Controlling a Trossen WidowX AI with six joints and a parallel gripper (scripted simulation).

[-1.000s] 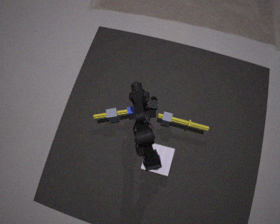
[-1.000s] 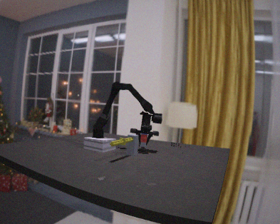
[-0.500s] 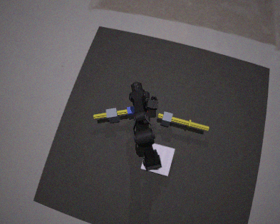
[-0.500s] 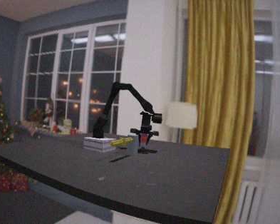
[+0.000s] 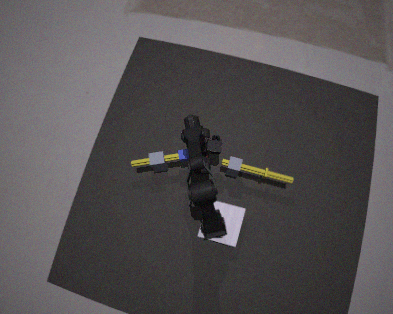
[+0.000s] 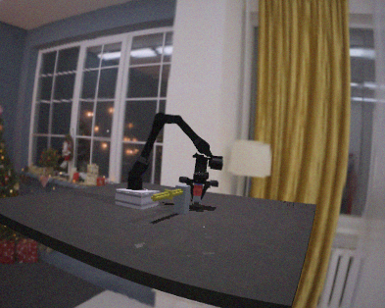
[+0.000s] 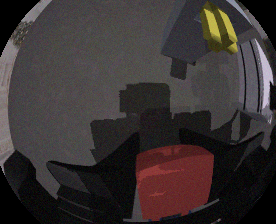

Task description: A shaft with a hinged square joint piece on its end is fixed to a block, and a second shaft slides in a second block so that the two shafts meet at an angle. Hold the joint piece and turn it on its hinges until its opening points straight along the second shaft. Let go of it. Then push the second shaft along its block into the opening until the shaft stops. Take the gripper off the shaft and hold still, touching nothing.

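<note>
The red joint piece lies 40 mm above my gripper tip and 20 mm to the left of it.
</note>
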